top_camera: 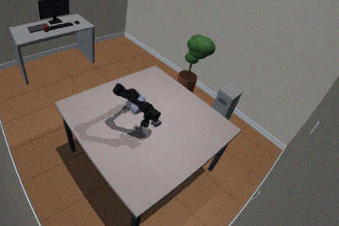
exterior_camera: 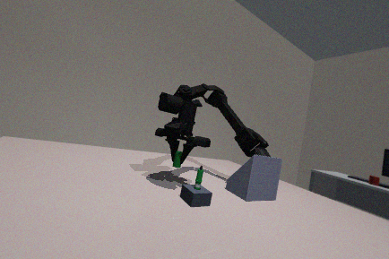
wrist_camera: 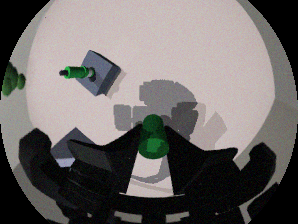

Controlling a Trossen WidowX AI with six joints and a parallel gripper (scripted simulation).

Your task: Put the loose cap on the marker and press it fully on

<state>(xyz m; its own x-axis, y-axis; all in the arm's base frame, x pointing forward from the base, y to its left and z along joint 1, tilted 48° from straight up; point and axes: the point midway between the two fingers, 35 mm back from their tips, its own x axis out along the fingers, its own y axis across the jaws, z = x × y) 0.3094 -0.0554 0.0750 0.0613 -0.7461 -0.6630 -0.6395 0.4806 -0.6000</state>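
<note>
The holder block lies 20 mm behind my gripper tip, 130 mm to the left of it and 50 mm below it. Also, from my gripper tip: green cap: 10 mm above.
</note>
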